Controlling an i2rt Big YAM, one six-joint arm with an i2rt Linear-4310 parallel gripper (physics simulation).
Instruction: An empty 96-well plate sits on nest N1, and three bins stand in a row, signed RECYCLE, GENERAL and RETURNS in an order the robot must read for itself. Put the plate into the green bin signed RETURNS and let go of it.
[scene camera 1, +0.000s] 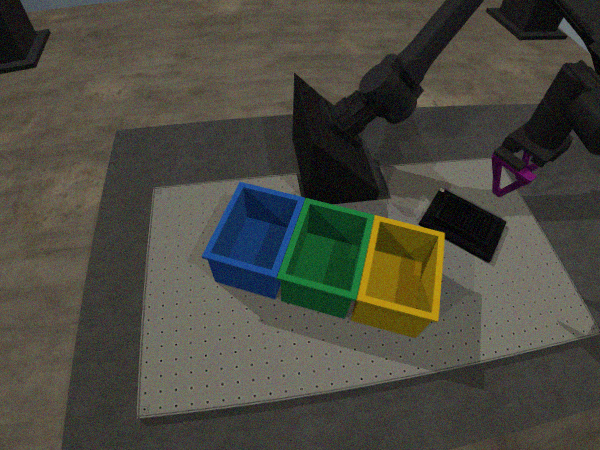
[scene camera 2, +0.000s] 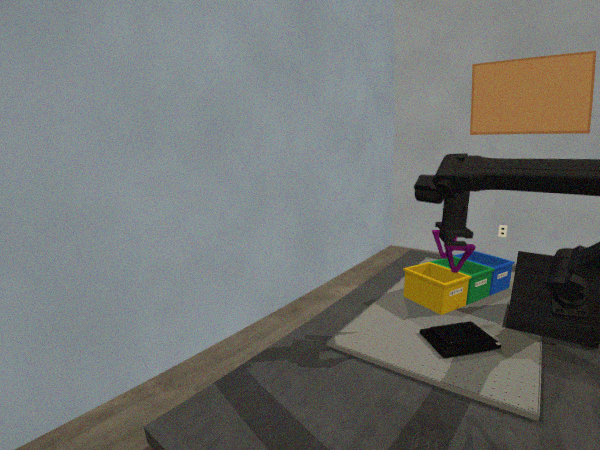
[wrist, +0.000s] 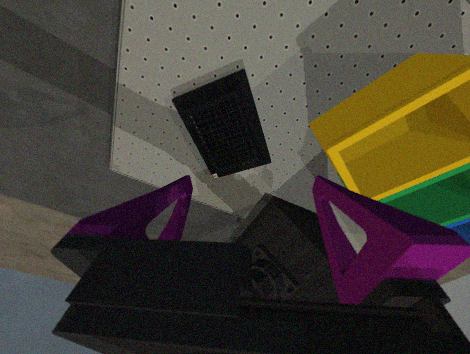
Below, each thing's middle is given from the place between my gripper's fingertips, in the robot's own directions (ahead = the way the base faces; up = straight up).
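The black nest (scene camera 1: 450, 236) is 190 mm below my hand, 50 mm behind it and 20 mm to the left of it. As for the black 96-well plate (scene camera 1: 471, 223), I see that my gripper is 180 mm above it, 50 mm past it and 20 mm to the right of it.
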